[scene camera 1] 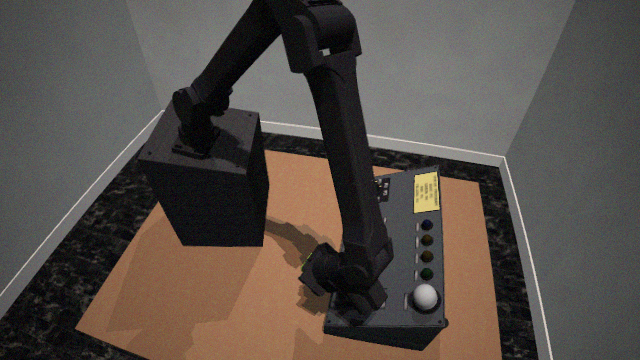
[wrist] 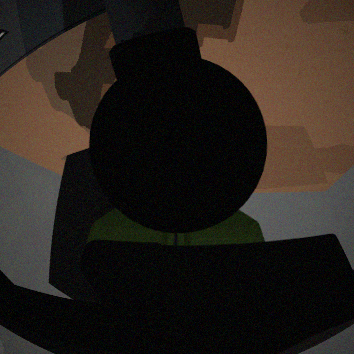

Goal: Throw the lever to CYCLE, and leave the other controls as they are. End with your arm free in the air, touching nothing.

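Pixels of known places: gripper, between the fingertips: [scene camera 1: 303, 271]; arm's base, origin of its link: [scene camera 1: 196, 141].
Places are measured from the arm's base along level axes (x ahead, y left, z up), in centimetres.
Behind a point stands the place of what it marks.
The grey control panel [scene camera 1: 402, 210] {x 54.3, y 1.7, z -20.2 cm} stands at the right in the scene view. My gripper [scene camera 1: 307, 260] {x 29.9, y -20.1, z -20.6 cm} [wrist: 175, 239] is shut and empty; its green fingertips show at the panel's left side, pointing back toward the pedestal. In the wrist view a large black round knob [wrist: 177, 145], apparently the lever's, is very near the camera and covers part of the fingertips. A collar and a stem [wrist: 147, 20] run up from it. My wrist covers the lever and its slot in the scene view, so the lever's position, its CYCLE mark and any contact cannot be told.
The panel bears a white dome [scene camera 1: 425, 297] {x 56.7, y -27.5, z -12.8 cm}, a column of several small lamps [scene camera 1: 426, 240] {x 58.9, y -11.0, z -15.7 cm}, a yellow card [scene camera 1: 426, 192] {x 60.9, y 6.7, z -17.1 cm} and a partly hidden dial plate [scene camera 1: 384, 190] {x 49.5, y 10.9, z -22.4 cm}. The arm's black pedestal [scene camera 1: 220, 210] {x 5.8, y -8.2, z -16.1 cm} stands left on the orange mat [scene camera 1: 290, 175] {x 17.2, y 24.6, z -33.6 cm}. Grey walls surround the floor.
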